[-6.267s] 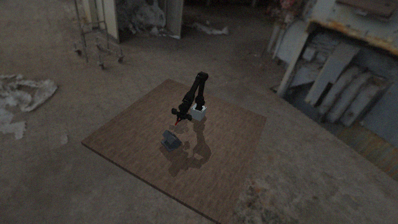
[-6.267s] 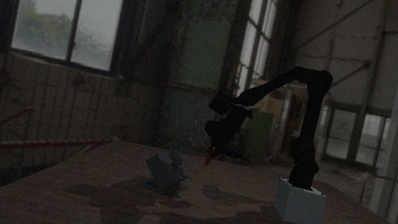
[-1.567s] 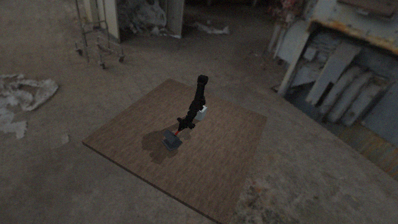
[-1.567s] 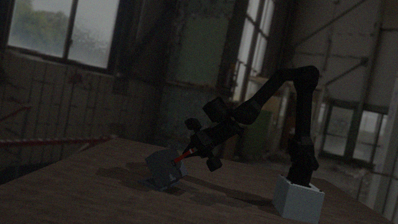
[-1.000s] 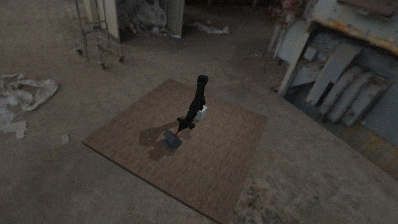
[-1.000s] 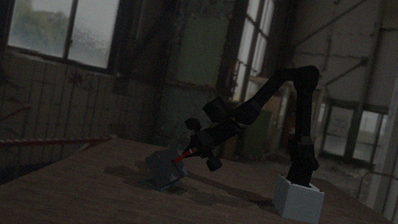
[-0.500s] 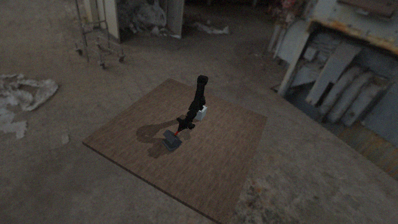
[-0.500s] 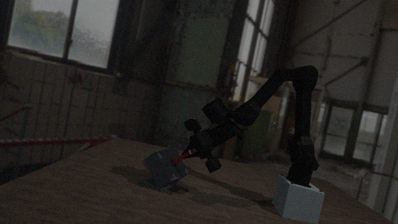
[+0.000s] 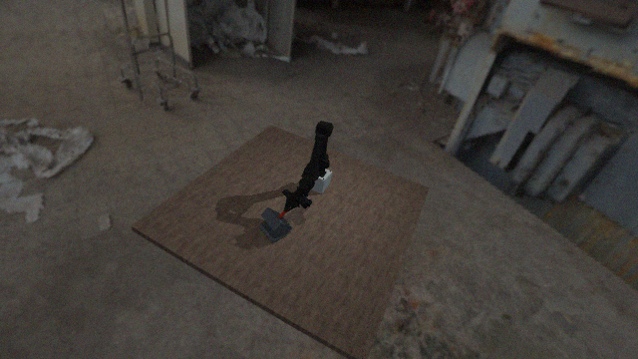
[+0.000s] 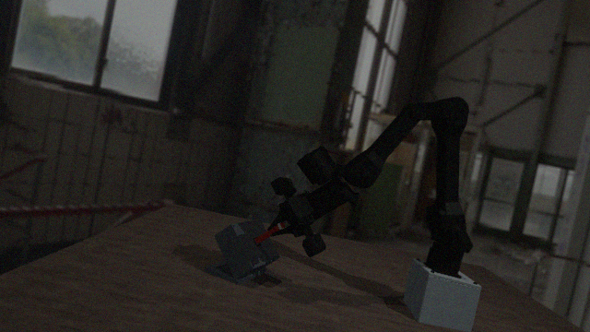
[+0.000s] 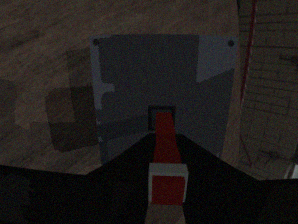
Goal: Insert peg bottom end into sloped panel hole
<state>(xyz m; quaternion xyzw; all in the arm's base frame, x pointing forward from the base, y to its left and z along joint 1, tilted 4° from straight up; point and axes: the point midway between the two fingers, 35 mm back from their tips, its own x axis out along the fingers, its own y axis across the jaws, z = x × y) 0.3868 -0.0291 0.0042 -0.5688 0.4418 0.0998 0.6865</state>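
Now: the grey sloped panel 40 mm ahead of my gripper tip, 30 mm to the right of it and 50 mm below it. From my gripper tip the other things lie so: red square-sided peg: 10 mm behind, 10 mm above.
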